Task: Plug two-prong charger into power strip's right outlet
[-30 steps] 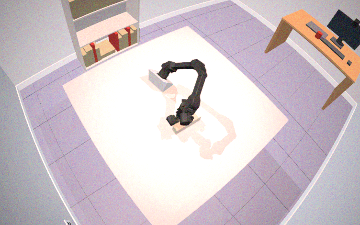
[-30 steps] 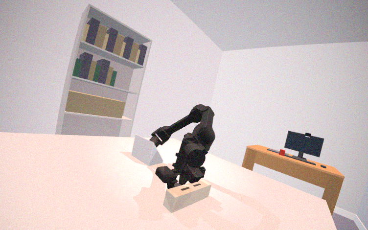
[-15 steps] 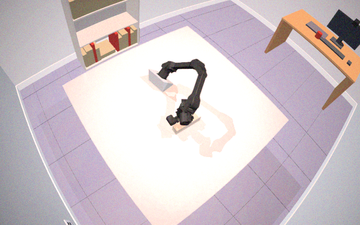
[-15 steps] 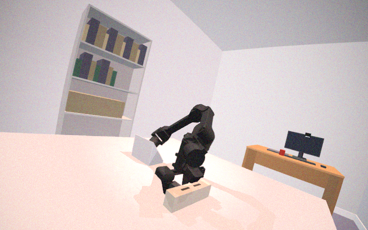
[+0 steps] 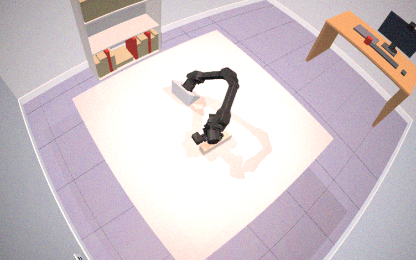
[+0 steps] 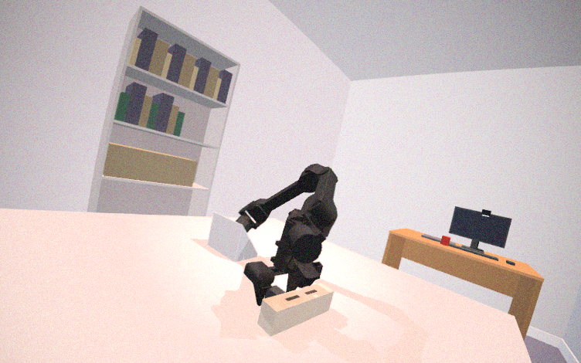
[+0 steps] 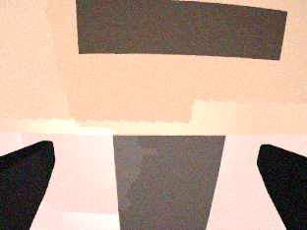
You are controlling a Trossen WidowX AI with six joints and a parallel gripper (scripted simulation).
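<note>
Now: the two-prong charger 2 cm ahead of my gripper tip and 1 cm above it.
</note>
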